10 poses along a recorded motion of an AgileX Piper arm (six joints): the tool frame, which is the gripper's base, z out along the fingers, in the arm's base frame.
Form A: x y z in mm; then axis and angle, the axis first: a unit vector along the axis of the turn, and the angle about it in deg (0 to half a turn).
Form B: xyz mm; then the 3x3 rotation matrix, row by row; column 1 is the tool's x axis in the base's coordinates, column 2 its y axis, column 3 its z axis. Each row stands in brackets. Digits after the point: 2 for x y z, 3 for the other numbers.
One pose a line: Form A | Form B
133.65 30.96 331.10 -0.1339 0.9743 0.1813 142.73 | [133.65 30.96 331.10], [[-0.764 -0.344 0.546], [-0.124 0.909 0.398], [-0.634 0.236 -0.737]]
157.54 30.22 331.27 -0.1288 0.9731 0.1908 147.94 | [157.54 30.22 331.27], [[-0.817 -0.333 0.471], [-0.130 0.902 0.411], [-0.562 0.275 -0.780]]
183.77 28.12 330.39 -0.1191 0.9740 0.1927 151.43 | [183.77 28.12 330.39], [[-0.852 -0.310 0.423], [-0.126 0.904 0.409], [-0.509 0.296 -0.808]]
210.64 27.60 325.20 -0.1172 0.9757 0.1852 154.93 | [210.64 27.60 325.20], [[-0.880 -0.296 0.372], [-0.139 0.908 0.394], [-0.455 0.295 -0.840]]
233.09 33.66 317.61 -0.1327 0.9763 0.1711 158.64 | [233.09 33.66 317.61], [[-0.897 -0.313 0.312], [-0.188 0.909 0.371], [-0.399 0.274 -0.875]]
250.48 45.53 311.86 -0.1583 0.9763 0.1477 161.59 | [250.48 45.53 311.86], [[-0.900 -0.348 0.263], [-0.255 0.909 0.331], [-0.354 0.231 -0.906]]
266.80 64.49 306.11 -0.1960 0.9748 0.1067 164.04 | [266.80 64.49 306.11], [[-0.886 -0.404 0.227], [-0.345 0.902 0.258], [-0.309 0.150 -0.939]]
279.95 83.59 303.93 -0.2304 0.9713 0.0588 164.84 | [279.95 83.59 303.93], [[-0.861 -0.455 0.227], [-0.424 0.889 0.172], [-0.281 0.052 -0.958]]
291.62 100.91 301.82 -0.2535 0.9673 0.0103 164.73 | [291.62 100.91 301.82], [[-0.838 -0.484 0.250], [-0.479 0.874 0.086], [-0.260 -0.047 -0.964]]
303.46 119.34 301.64 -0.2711 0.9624 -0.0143 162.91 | [303.46 119.34 301.64], [[-0.812 -0.506 0.290], [-0.515 0.856 0.053], [-0.275 -0.107 -0.955]]
